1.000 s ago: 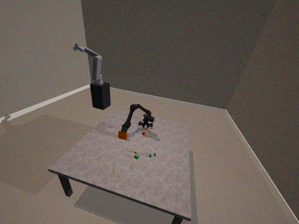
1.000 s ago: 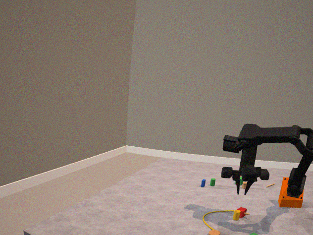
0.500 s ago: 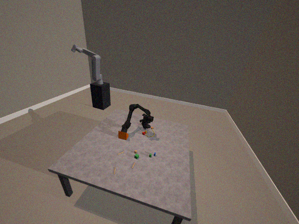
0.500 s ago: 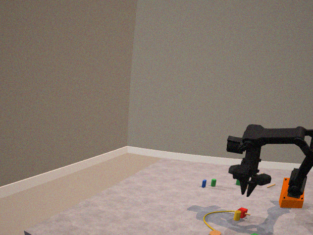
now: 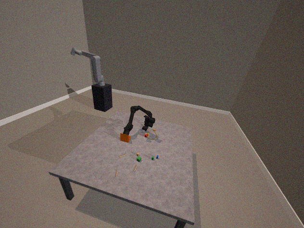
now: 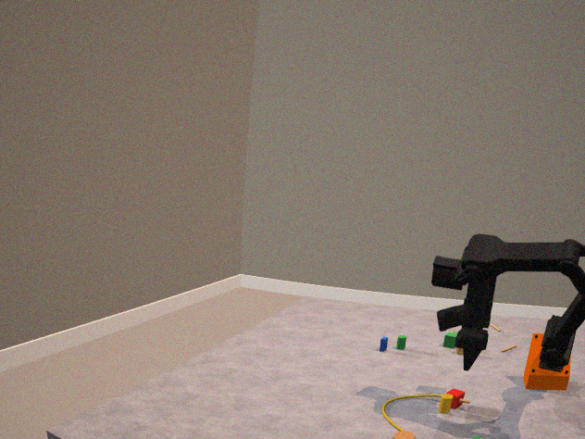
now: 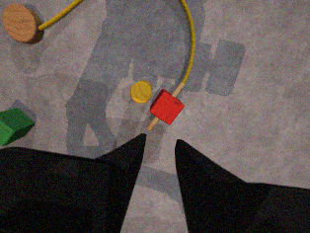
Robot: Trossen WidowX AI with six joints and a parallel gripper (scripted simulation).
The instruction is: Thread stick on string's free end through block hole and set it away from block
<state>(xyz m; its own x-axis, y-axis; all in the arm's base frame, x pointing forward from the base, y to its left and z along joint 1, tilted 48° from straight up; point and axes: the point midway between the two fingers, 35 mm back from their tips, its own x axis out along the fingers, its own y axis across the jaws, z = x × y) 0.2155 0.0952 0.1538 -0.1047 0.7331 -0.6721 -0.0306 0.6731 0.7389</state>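
The red block lies 8 cm below my gripper tip, 1 cm to the right of it and 1 cm ahead of it. From my gripper tip the other things lie so: round wooden button: 18 cm to the left, 9 cm below, 8 cm ahead; thin wooden stick: 8 cm below, 2 cm ahead, 1 cm to the right; yellow cylinder: 7 cm below, 3 cm to the left, 3 cm ahead.
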